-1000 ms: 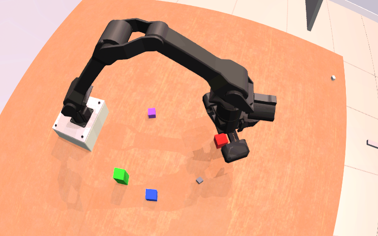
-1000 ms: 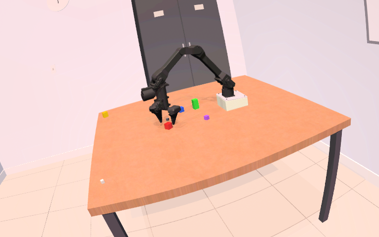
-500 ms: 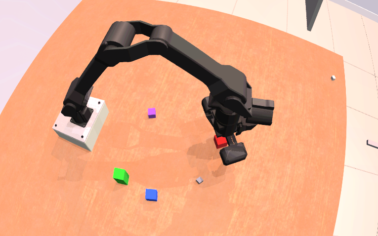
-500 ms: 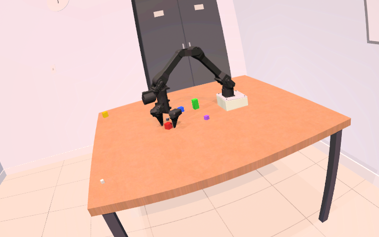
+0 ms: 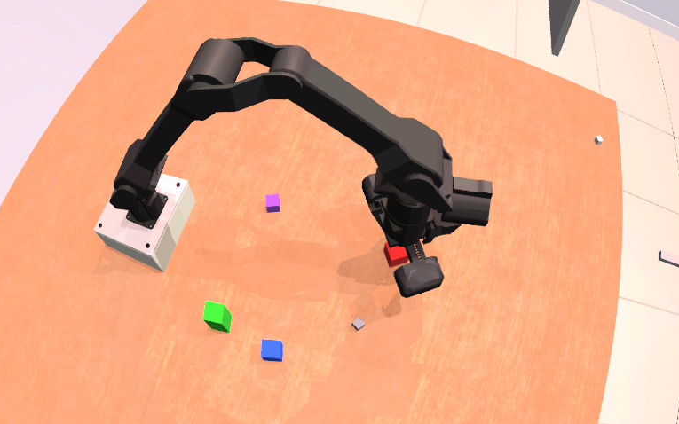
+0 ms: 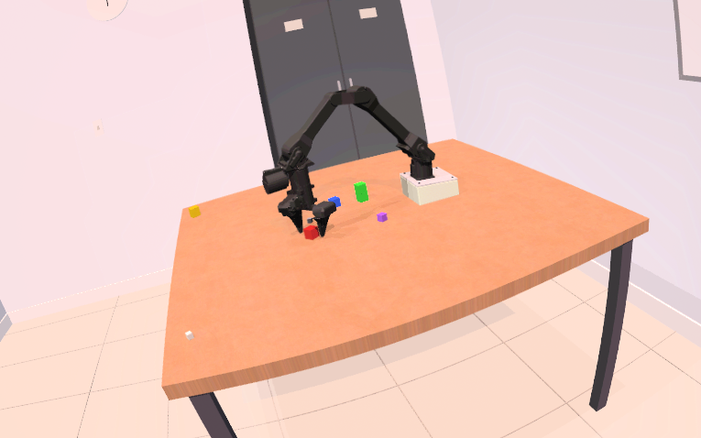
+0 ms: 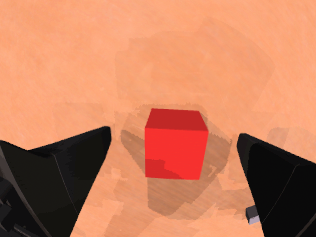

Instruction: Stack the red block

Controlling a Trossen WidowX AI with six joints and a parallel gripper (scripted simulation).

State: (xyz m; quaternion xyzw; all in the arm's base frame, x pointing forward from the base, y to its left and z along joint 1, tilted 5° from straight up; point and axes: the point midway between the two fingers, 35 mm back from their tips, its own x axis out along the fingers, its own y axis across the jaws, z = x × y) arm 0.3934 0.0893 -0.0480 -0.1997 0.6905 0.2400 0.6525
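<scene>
Right now the red block is 1 cm above my gripper tip. The rest, counted from my gripper tip: blue block: 21 cm to the right, 12 cm behind, 1 cm above; small grey cube: 12 cm to the right, 2 cm behind; purple block: 21 cm behind, 2 cm to the left.
</scene>
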